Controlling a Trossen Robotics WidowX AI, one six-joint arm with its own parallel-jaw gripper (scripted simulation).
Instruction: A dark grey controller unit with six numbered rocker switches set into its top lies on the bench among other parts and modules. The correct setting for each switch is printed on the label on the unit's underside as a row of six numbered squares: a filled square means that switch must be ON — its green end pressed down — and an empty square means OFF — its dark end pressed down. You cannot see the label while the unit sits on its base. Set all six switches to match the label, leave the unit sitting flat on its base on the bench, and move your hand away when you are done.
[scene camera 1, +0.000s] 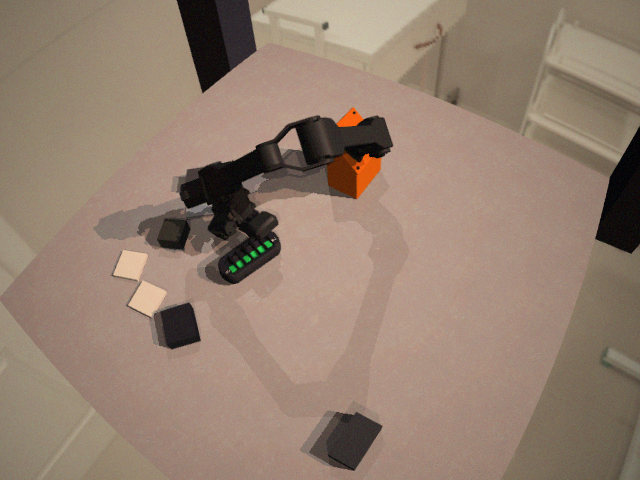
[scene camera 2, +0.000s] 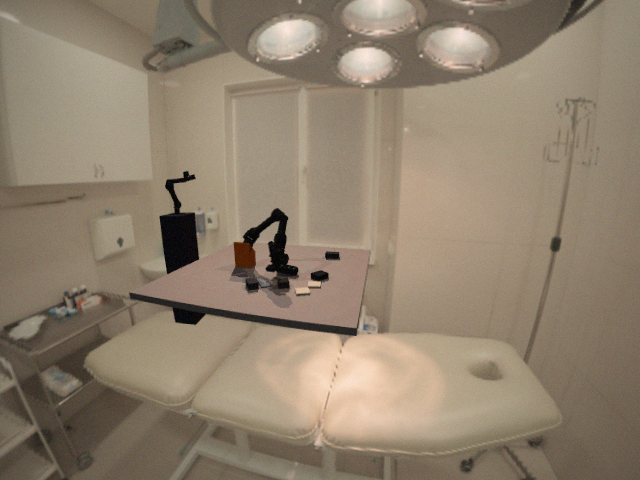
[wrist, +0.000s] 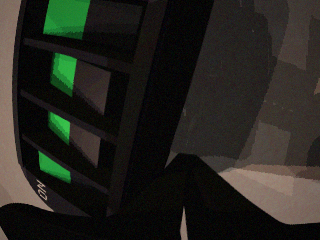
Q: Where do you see my gripper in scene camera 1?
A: At 255, 240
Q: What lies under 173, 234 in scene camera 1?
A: A small dark cube.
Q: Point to my gripper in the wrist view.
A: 185, 162
